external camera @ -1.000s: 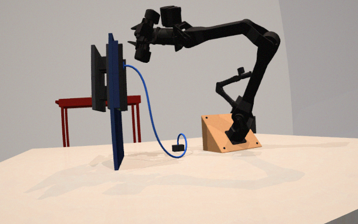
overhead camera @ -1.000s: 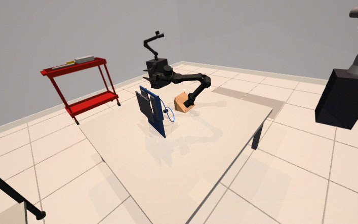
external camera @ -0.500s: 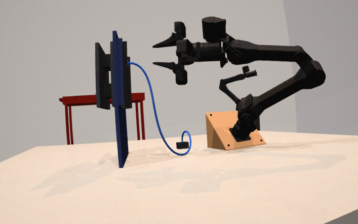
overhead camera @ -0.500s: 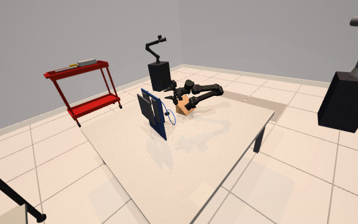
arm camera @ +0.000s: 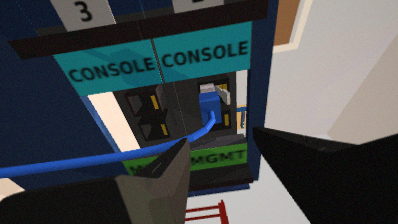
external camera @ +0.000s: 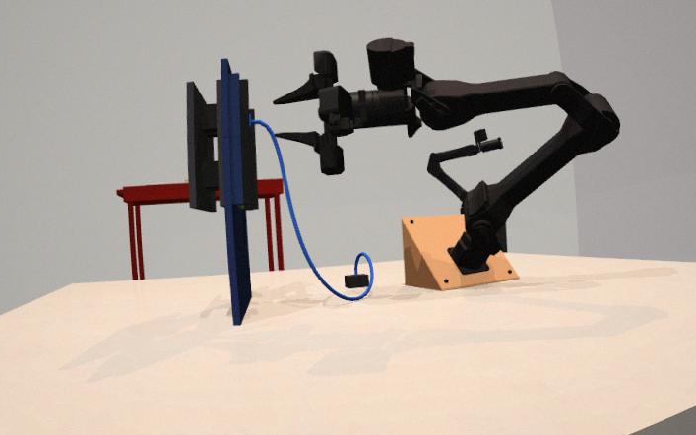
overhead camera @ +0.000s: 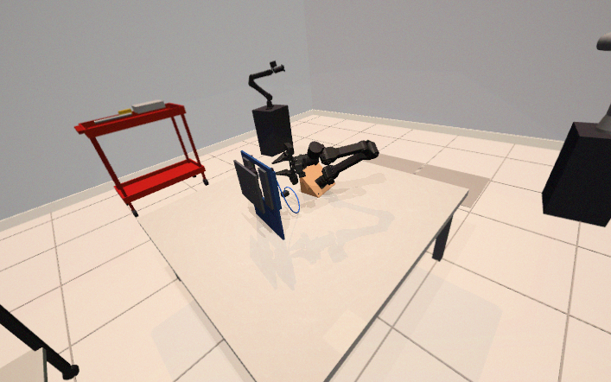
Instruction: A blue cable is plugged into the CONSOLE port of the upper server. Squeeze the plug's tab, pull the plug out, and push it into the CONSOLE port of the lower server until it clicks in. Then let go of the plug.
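Right now the blue plug is 70 mm ahead of my gripper tip, 20 mm to the right of it and 10 mm above it. From my gripper tip the other things lie so: black block: 200 mm behind, 150 mm to the right, 280 mm below.
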